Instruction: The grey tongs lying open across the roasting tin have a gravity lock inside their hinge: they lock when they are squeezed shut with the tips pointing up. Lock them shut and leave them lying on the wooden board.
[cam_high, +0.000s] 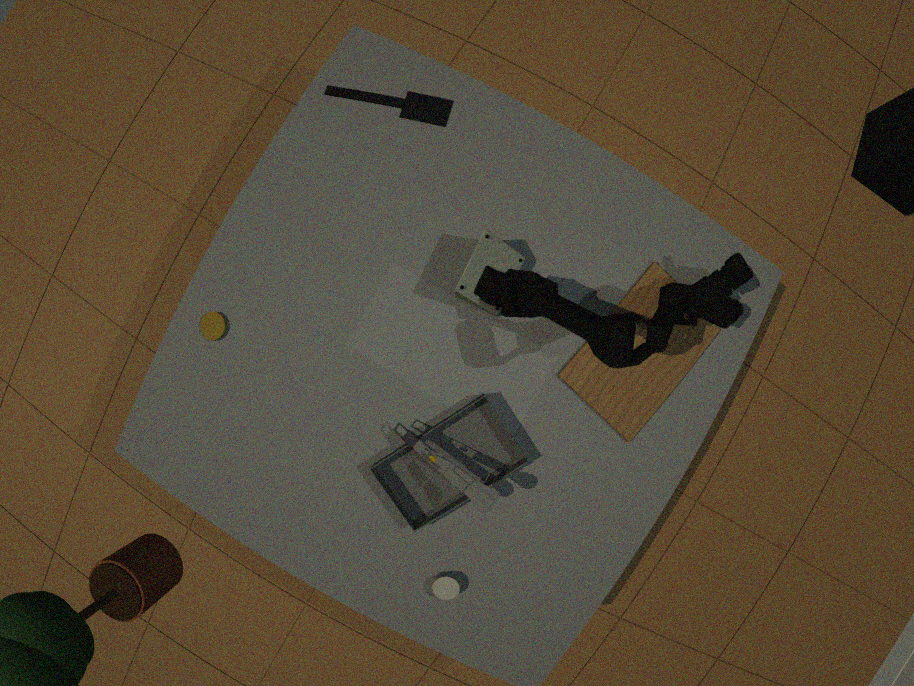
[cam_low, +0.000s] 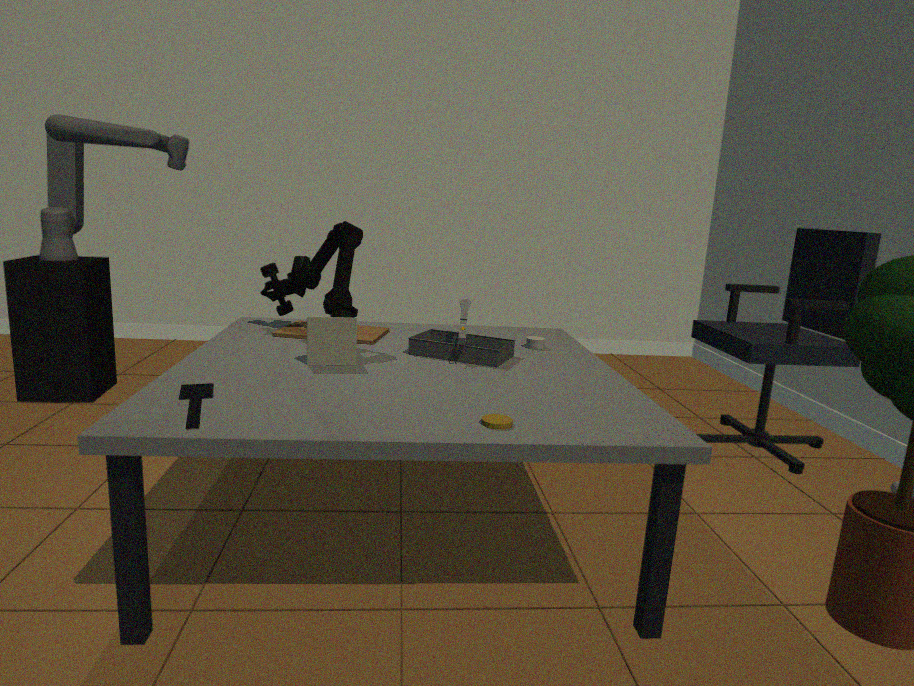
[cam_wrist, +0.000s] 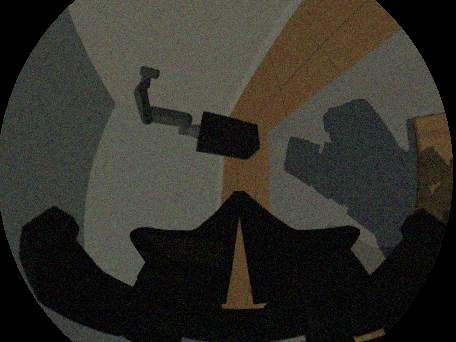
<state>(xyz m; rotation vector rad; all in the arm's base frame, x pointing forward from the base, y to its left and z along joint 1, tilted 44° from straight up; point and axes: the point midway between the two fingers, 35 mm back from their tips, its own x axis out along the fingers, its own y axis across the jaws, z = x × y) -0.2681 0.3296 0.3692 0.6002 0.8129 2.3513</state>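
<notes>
My gripper tip is 68 cm short of the roasting tin, 43 cm to the left of it and 10 cm above it. Also, from my gripper tip: black spatula 3 cm behind, 91 cm to the right, 12 cm below; then wooden board 26 cm ahead, 12 cm to the right, 12 cm below; then white disc 97 cm ahead, 30 cm to the right, 11 cm below.
</notes>
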